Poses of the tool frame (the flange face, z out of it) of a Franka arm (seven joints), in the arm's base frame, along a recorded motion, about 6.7 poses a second.
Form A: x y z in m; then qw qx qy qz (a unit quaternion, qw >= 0).
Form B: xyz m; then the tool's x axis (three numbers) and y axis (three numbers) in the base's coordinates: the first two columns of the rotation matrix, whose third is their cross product. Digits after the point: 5 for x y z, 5 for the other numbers.
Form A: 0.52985 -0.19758 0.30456 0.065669 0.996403 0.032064 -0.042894
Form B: 0.52985 -0.19758 0.30456 0.99426 0.05826 -0.08969 0.06953 -0.98932 0.12811
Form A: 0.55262 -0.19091 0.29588 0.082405 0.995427 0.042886 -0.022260
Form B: 0.55262 -0.19091 0.29588 0.99533 0.08171 -0.05138 0.08905 -0.98274 0.16215
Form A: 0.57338 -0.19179 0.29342 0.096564 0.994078 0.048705 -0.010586
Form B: 0.57338 -0.19179 0.29342 0.99503 0.09479 -0.03045 0.09888 -0.97661 0.19095
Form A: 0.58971 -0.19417 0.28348 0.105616 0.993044 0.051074 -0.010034
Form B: 0.58971 -0.19417 0.28348 0.99458 0.09932 -0.03072 0.10356 -0.97247 0.20874
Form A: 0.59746 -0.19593 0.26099 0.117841 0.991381 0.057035 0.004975
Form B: 0.59746 -0.19593 0.26099 0.99344 0.11426 -0.00358 0.11191 -0.96572 0.23422
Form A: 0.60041 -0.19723 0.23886 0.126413 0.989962 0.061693 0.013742
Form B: 0.60041 -0.19723 0.23886 0.99201 0.12562 0.01161 0.11867 -0.96043 0.25198
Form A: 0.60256 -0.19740 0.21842 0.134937 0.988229 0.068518 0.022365
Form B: 0.60256 -0.19740 0.21842 0.98961 0.14146 0.02571 0.12939 -0.95419 0.26976
